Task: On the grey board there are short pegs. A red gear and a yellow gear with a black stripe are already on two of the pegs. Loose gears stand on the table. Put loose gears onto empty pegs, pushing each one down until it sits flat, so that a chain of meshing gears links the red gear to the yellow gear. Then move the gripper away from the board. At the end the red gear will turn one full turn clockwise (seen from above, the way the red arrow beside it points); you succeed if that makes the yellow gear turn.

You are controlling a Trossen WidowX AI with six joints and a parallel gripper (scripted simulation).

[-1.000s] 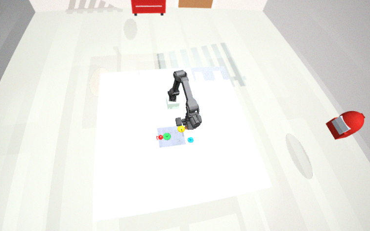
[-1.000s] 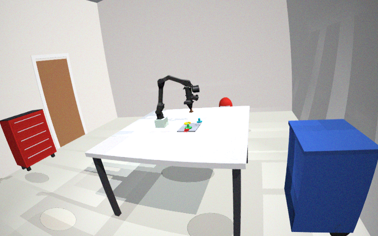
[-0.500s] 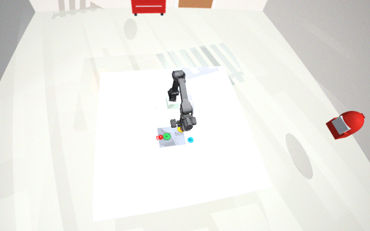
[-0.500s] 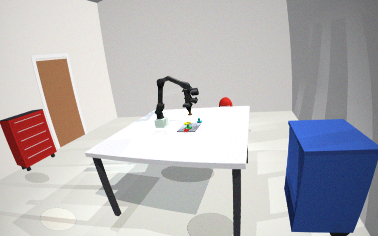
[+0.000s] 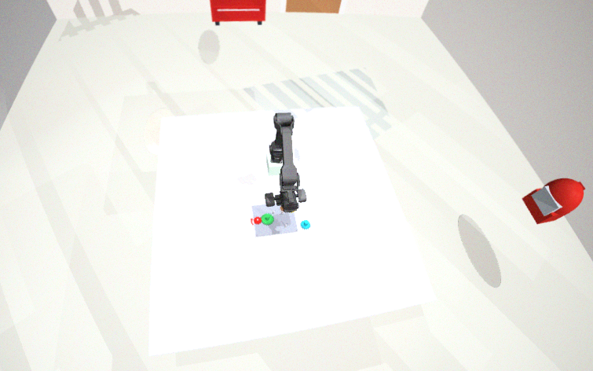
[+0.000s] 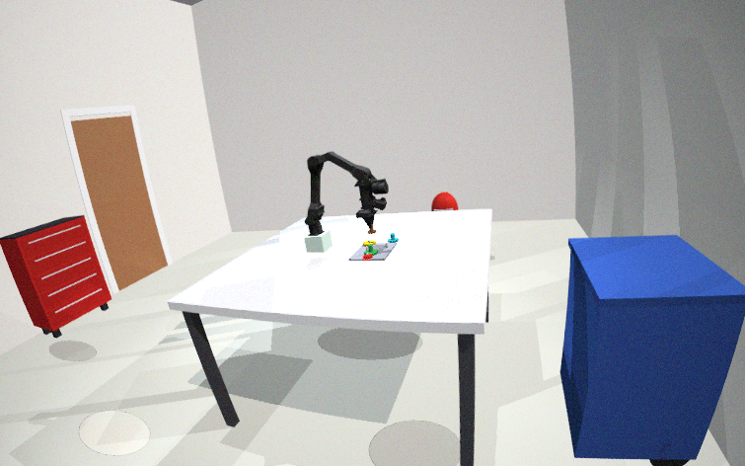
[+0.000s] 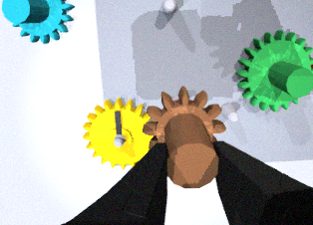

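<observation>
My gripper tip is now 90 mm above the green gear, 80 mm to the left of it and 30 mm short of it. Also, from my gripper tip: brown gear 10 mm below; yellow gear 90 mm below, 50 mm behind, 40 mm to the left; cyan gear 120 mm to the left, 90 mm below, 50 mm ahead.
</observation>
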